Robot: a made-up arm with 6 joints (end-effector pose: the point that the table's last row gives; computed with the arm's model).
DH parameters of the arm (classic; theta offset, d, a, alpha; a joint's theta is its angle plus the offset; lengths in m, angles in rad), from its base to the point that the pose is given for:
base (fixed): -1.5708 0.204 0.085 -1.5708
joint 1: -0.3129 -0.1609 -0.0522 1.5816
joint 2: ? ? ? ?
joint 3: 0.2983 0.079 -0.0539 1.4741
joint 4: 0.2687 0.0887 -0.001 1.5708
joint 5: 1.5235 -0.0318 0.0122 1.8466
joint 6: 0 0.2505 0.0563 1.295
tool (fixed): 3.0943 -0.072 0 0
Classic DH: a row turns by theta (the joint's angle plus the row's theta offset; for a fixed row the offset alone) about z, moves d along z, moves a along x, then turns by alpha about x.
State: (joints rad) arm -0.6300 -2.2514 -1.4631 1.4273 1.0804 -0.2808
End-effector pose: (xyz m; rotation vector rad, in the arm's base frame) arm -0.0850 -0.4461 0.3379 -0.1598 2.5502 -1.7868
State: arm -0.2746 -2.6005 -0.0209 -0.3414 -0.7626 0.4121
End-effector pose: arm -0.2543 -0.1581 -0.1668 1.0453 -1.4084 -1.1900
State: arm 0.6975 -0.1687 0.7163 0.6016 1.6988 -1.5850
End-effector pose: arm -0.0973 -0.2223 0.2558 0.0335 2.4126 -0.9370
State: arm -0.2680 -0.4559 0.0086 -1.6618 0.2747 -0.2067
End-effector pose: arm -0.2959 -0.0563 0.1518 1.5899 0.9844 -1.6148
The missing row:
joint 2: -0.2849 -0.2482 -0.0039 -1.5707
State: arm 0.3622 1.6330 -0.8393 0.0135 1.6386 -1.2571
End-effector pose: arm -0.4203 0.2358 0.1215 -1.1057 0.1502 -1.5917
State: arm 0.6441 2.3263 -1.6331 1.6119 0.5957 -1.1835
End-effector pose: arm -0.5296 0.1188 -0.1387 -1.8524 -1.4861 -1.1993
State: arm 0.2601 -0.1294 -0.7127 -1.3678 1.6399 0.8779
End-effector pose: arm 0.0180 0.0860 0.2351 -1.0494 1.4873 -1.9798
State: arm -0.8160 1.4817 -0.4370 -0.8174 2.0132 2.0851
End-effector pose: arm -0.1627 0.0805 0.0005 -2.6732 0.1639 1.5217
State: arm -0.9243 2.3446 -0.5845 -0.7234 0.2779 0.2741
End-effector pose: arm -0.0873 -0.0628 0.0998 -2.2909 1.3005 0.5962
